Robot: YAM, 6 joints.
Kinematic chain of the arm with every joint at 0, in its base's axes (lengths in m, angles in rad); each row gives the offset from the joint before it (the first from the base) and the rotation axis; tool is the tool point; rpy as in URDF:
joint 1: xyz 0 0 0.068 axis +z
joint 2: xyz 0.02 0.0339 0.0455 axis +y
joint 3: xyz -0.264 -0.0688 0 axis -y
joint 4: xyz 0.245 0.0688 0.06 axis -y
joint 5: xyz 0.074 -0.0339 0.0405 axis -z
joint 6: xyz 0.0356 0 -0.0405 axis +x
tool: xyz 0 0 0 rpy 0 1.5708 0
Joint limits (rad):
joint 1: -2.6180..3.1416
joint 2: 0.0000..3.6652
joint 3: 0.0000..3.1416
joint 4: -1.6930..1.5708
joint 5: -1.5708..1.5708
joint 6: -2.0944..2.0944
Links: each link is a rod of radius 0.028 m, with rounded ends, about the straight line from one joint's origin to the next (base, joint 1, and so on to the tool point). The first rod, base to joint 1, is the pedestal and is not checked.
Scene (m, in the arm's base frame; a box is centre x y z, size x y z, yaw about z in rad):
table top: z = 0
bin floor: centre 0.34 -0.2 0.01 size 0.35 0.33 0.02 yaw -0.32
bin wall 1: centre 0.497 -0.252 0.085 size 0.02 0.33 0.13 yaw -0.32
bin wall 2: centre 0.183 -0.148 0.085 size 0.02 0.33 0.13 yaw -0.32
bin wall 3: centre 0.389 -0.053 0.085 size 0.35 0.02 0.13 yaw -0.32
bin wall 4: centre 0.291 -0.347 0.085 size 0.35 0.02 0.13 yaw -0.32
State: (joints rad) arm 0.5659 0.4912 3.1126 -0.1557 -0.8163 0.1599
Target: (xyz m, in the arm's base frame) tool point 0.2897 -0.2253 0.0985
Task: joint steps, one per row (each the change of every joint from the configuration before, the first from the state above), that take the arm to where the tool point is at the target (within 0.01 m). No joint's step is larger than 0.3 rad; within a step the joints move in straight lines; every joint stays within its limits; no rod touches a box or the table.
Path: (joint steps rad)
1: -0.1834 0.2258 -0.2702 -0.0627 0.0269 0.0000
2: -0.1834 0.2258 -0.2701 -0.0628 0.0270 0.0000
3: -0.1834 0.2258 -0.2702 -0.0627 0.0269 0.0000
4: -0.1835 0.2258 -0.2701 -0.0628 0.0270 0.0000
5: -0.1834 0.2258 -0.2702 -0.0627 0.0269 0.0000
6: -0.1834 0.2258 -0.2702 -0.0628 0.0270 0.0000
7: -0.1834 0.2259 -0.2701 -0.0627 0.0269 0.0000

